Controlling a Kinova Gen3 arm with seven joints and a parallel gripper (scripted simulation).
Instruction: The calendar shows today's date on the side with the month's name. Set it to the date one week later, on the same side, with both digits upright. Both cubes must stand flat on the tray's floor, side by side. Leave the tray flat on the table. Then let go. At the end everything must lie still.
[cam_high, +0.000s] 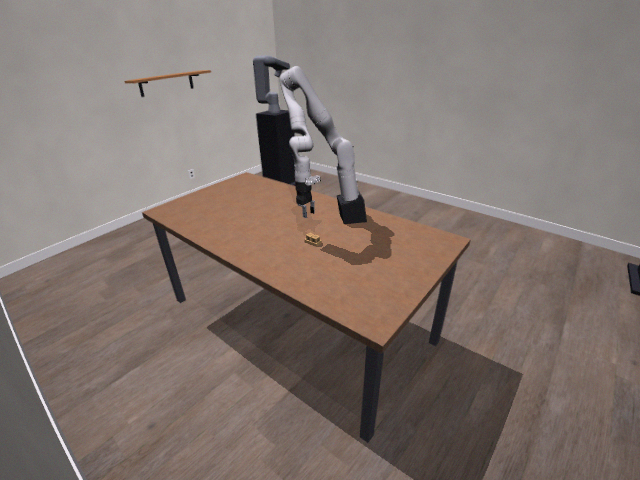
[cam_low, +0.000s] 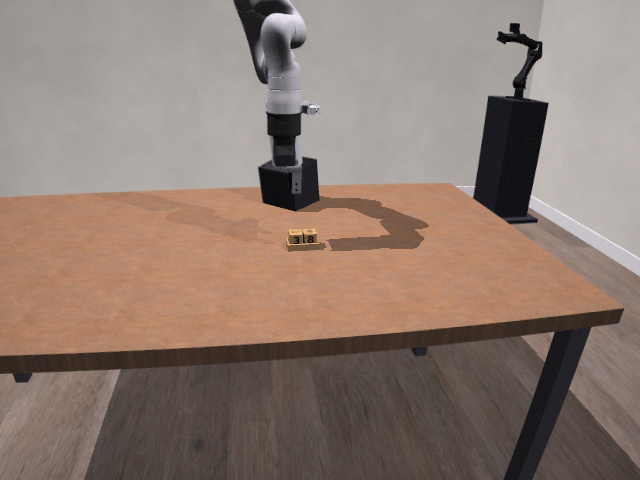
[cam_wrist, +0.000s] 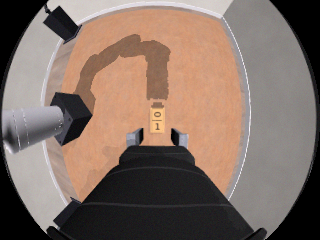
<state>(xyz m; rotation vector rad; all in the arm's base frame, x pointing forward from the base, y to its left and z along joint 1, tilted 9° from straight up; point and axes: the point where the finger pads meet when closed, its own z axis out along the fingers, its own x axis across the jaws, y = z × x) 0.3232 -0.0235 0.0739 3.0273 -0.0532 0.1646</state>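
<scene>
Right now the wooden tray is 2 cm to the left of my hand and 16 cm below it.
</scene>
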